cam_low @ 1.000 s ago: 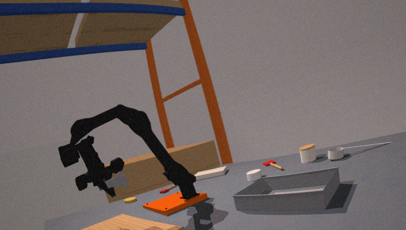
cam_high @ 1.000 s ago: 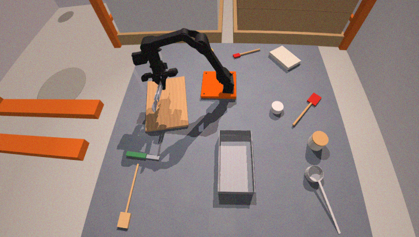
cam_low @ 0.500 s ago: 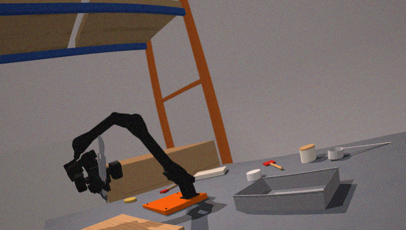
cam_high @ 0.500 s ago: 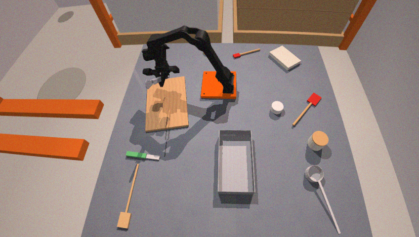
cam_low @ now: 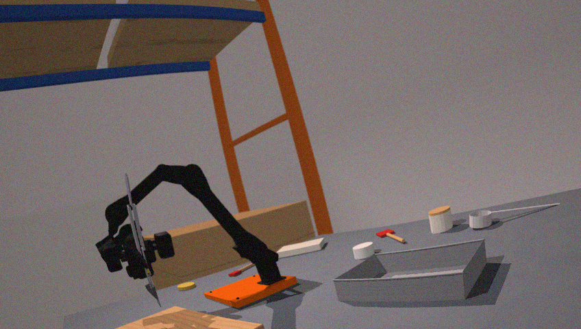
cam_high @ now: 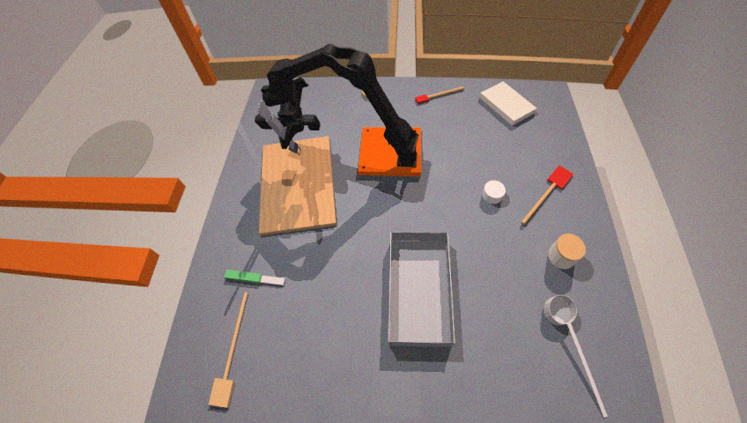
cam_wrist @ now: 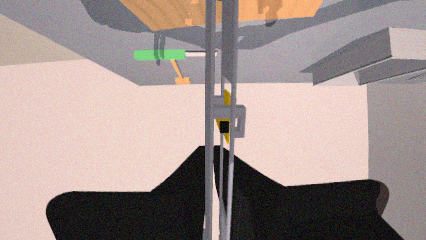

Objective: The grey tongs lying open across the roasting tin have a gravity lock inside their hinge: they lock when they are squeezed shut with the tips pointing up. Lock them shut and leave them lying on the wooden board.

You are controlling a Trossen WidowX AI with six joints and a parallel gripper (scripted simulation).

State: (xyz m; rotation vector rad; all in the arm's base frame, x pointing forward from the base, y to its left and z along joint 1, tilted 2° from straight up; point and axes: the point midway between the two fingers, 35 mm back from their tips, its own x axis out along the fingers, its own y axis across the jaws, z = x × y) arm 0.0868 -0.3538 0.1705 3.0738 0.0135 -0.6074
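Right now the yellow part is 5 cm behind my gripper tip and 2 cm below it. From my gripper tip the other things lie so: roasting tin 42 cm to the left, 32 cm ahead, 15 cm below; wooden board 17 cm below; green-handled tool 34 cm ahead, 17 cm below, 4 cm to the right.
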